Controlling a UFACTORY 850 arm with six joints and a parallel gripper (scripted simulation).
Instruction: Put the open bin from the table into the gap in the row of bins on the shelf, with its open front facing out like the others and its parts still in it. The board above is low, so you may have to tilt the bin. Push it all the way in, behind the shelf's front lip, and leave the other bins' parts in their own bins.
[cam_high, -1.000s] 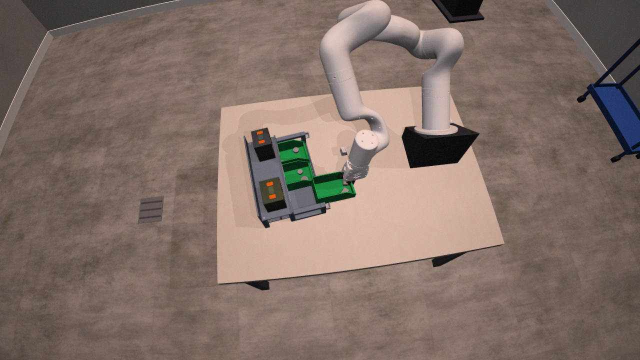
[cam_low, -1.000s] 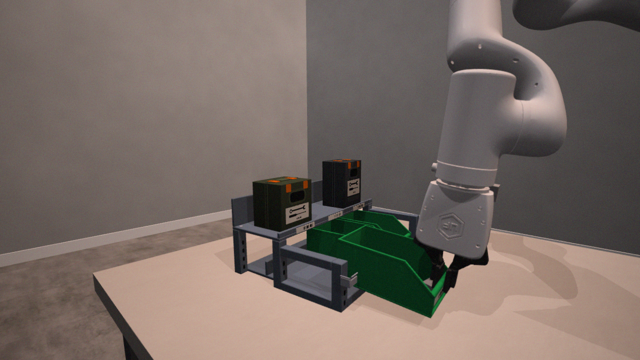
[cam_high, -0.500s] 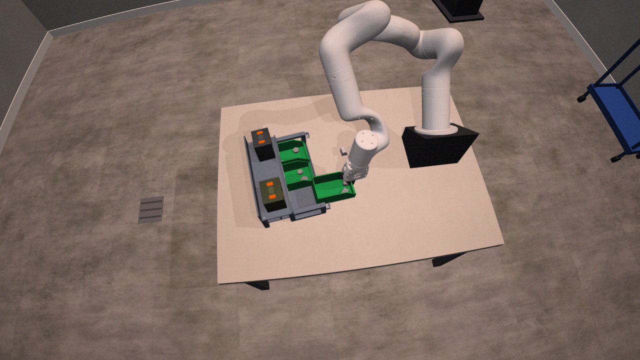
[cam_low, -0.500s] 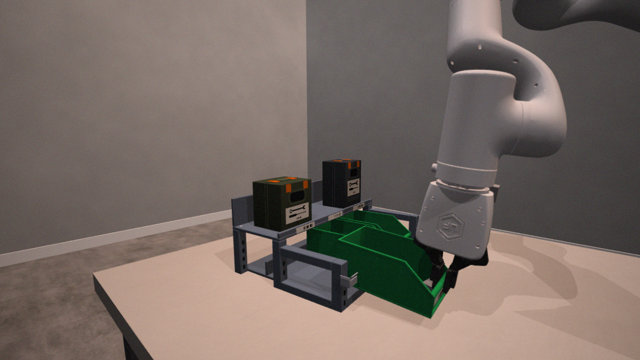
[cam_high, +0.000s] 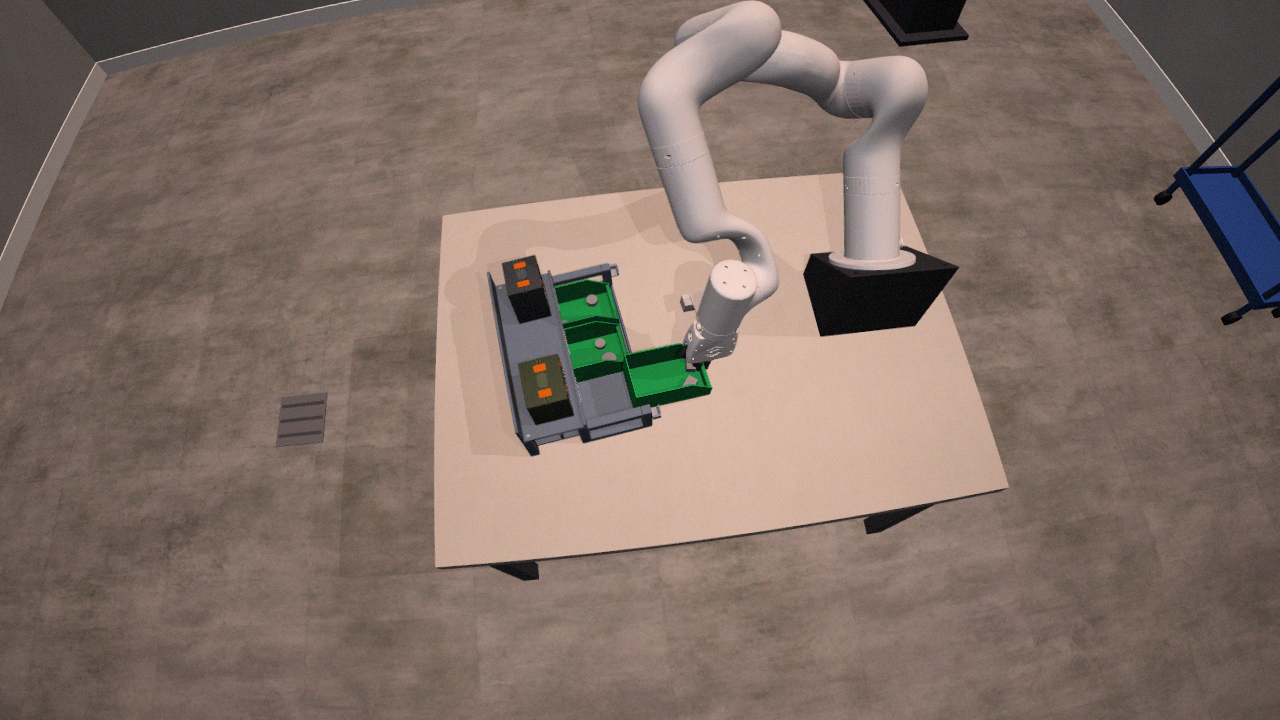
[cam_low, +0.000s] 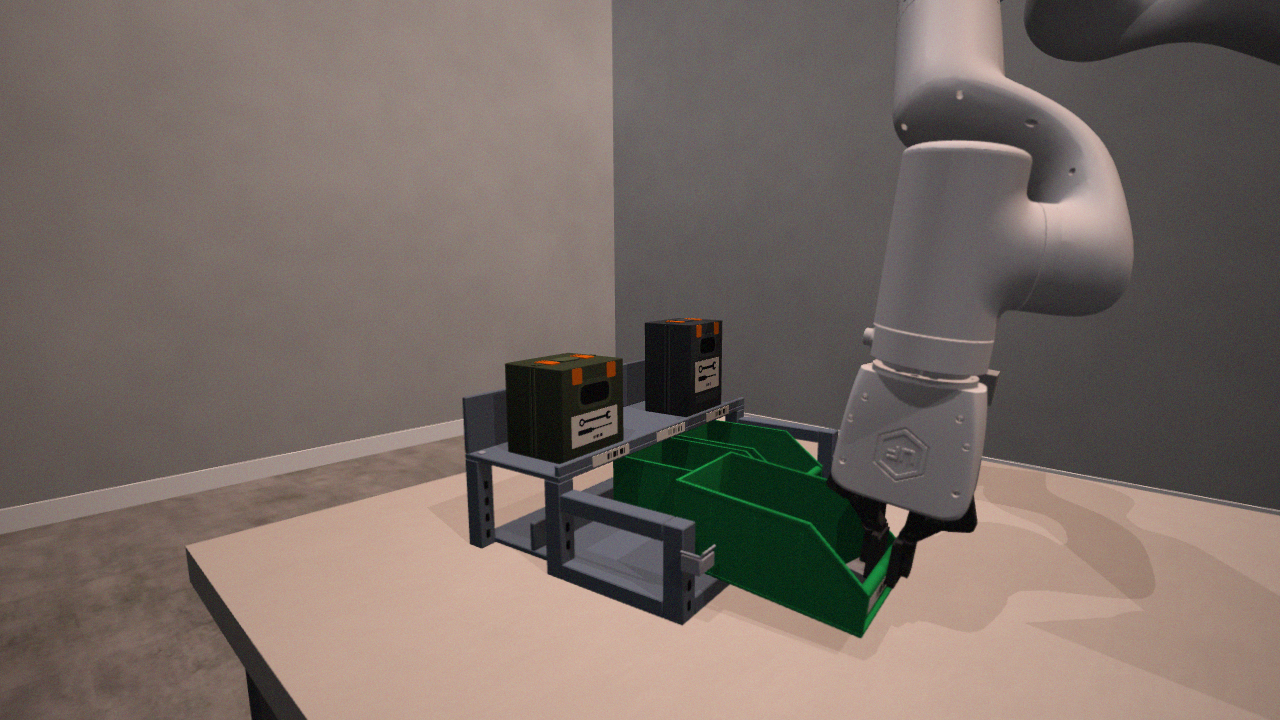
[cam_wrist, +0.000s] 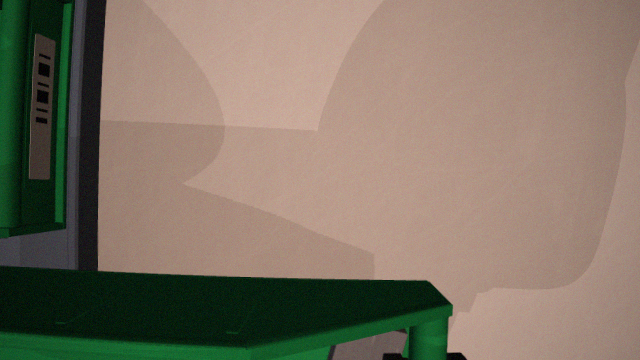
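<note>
Right now the grey shelf is 260 mm ahead of my hand and 90 mm to the right of it. The rest, counted from my hand: black box: 330 mm ahead, 210 mm to the right, 100 mm above.
</note>
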